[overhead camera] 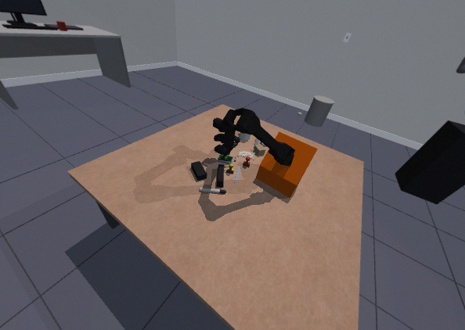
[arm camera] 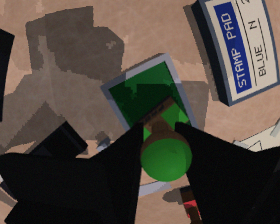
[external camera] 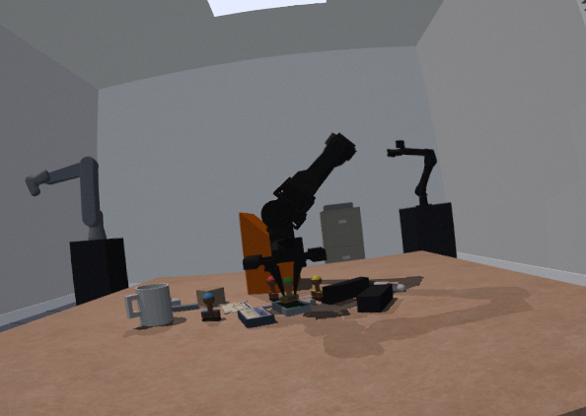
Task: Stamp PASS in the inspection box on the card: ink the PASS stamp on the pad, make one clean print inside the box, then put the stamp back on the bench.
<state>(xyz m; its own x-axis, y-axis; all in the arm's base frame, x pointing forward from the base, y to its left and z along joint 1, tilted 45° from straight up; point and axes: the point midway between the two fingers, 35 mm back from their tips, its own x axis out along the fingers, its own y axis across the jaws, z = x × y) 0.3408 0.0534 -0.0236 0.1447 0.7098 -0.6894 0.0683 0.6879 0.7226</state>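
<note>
My gripper tip is now right at the green-knobbed stamp. From my gripper tip the other things lie so: green ink pad 30 mm below; then red-knobbed stamp 130 mm behind, 40 mm to the right, 20 mm below; then yellow-knobbed stamp 80 mm behind, 70 mm to the left, 20 mm below.
</note>
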